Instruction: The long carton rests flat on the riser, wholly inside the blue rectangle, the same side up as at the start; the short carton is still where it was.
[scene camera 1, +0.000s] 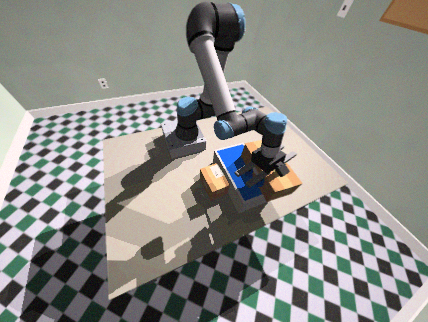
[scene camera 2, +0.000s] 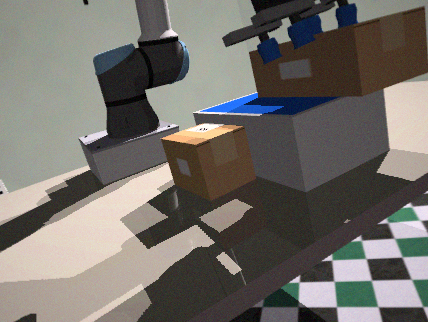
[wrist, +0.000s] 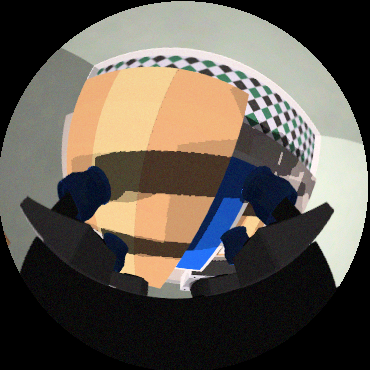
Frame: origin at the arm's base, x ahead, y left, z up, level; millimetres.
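Seen in the pictures: hand, tool point: (scene camera 2: 312, 42) (wrist: 174, 218); arm's base, link origin: (scene camera 1: 187, 132) (scene camera 2: 134, 130).
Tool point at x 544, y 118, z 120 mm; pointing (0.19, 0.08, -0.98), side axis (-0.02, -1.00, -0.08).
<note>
Offsets run from my tool point to a thing's top centre. Level surfaces: height alone.
The long carton @(dy +64, dx -20, dz +11 mm) (scene camera 1: 282, 187) (scene camera 2: 330, 70) (wrist: 175, 125) lies about level over the riser @(dy -14, dx -105, dz -92 mm) (scene camera 2: 340, 130), covering part of the blue rectangle @(dy -14, dx -105, dz -92 mm) (scene camera 1: 230, 157) (scene camera 2: 235, 106) (wrist: 200, 255) and reaching past the riser's right side in scene camera 1. Its underside is close to the riser's top; whether it touches is unclear. My suction gripper (scene camera 1: 267, 162) (scene camera 2: 305, 32) (wrist: 177, 215) holds it off-centre: in the wrist view the left cups are over its top, the right cups stand beyond its edge. The short carton @(dy -170, dx -158, dz -109 mm) (scene camera 1: 215, 186) (scene camera 2: 225, 160) (wrist: 250, 222) stands upright on the table beside the riser.
The robot's base block (scene camera 1: 185, 148) (scene camera 2: 130, 162) stands on the beige table @(dz -212 mm) (scene camera 1: 150, 210) (scene camera 2: 40, 270), behind the short carton in scene camera 2. The table's front edge runs near the riser. The checkered floor (scene camera 1: 320, 240) (scene camera 2: 360, 295) surrounds the table.
</note>
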